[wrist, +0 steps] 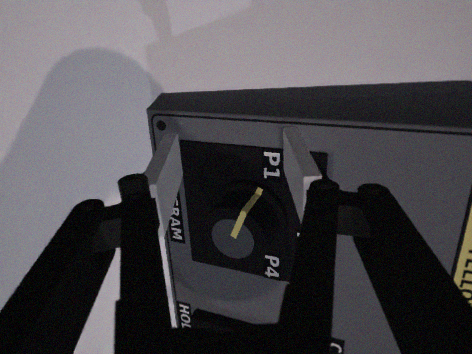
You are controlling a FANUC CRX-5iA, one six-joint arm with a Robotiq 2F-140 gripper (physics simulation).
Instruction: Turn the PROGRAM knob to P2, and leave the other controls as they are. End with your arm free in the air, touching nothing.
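Frame: origin at the arm's base, x ahead, y left, z up, level; centimetres.
Seen in the pictures: gripper, between the fingertips: (231,151).
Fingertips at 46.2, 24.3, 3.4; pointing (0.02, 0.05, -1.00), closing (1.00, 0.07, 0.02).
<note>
Offsets run from my fingertips to a thing's top centre, as dx, dy, dz. "spot": to the spot under its first point. Level surfaces: height alone.
The PROGRAM knob {+0.0, -5.1, +2.3} (227,245) has a round grey cap and a yellow pointer line that slants up and right in the view, its far end just below the P1 label {spot: +2.5, -1.1, -0.4} (271,165). The P4 label {spot: +2.9, -8.8, -0.4} (271,266) is lower on the same black plate {dz -2.1} (210,160). P2 and P3 do not show; the right finger covers part of the plate. My gripper (231,151) is open, with one finger pad on each side of the knob and visible space between each pad and the knob. Whether the tips touch the panel is unclear.
The grey panel (395,200) extends right, with a yellow label {spot: +13.5, -5.3, +3.9} (465,260) at its edge. A screw {-4.9, +0.6, -3.6} (161,125) marks its upper left corner. A partly hidden HOL label {spot: -4.1, -16.6, -3.7} (184,315) and a dark part lie below the knob. A pale surface {dz -10.2} (300,45) lies beyond the panel.
</note>
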